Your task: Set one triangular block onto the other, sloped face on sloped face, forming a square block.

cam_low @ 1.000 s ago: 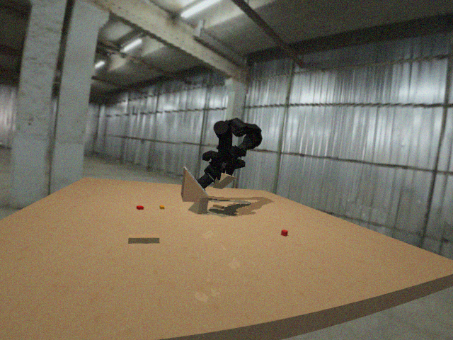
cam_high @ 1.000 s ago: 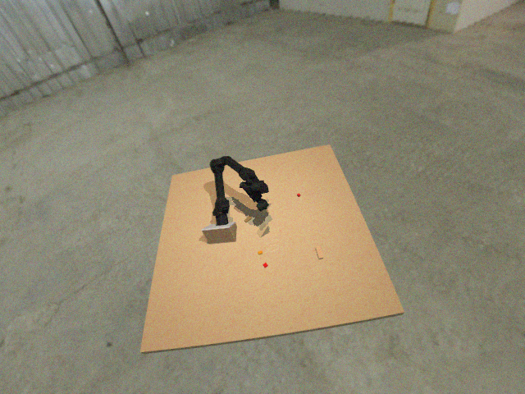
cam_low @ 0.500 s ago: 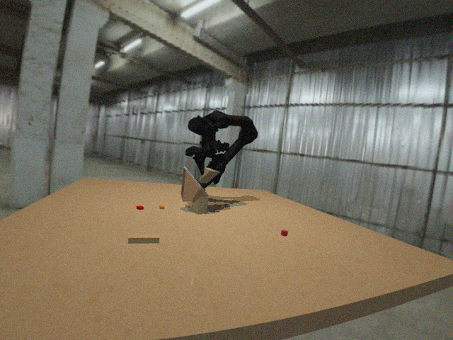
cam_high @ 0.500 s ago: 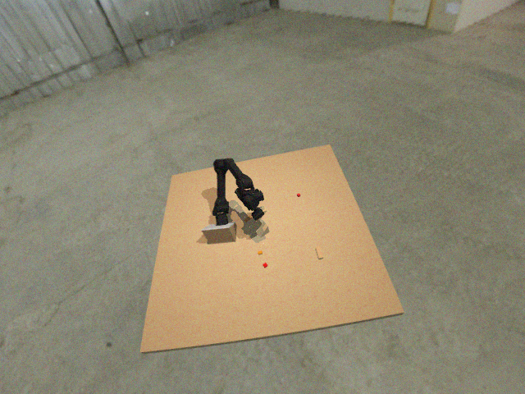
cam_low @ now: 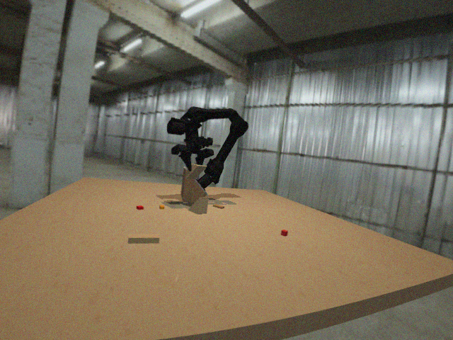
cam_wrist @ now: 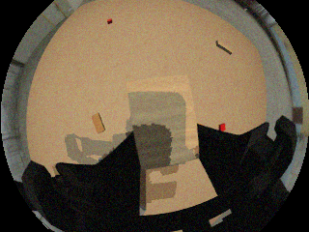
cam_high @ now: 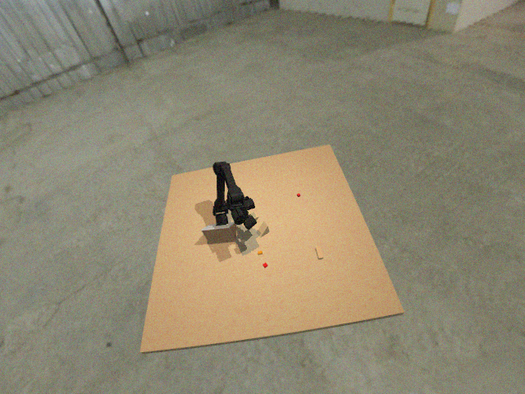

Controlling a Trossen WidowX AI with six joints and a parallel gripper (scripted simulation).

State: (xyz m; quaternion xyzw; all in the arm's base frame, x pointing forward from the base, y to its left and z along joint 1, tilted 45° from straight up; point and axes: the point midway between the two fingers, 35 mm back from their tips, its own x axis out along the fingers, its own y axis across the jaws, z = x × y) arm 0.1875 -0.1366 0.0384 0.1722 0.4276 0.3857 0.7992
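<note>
Right now the orange cube is 2 cm ahead of my gripper tip, 12 cm to the right of it and 16 cm below it. Round my gripper tip: tan plank (35 cm ahead, 17 cm to the right, 15 cm below).
</note>
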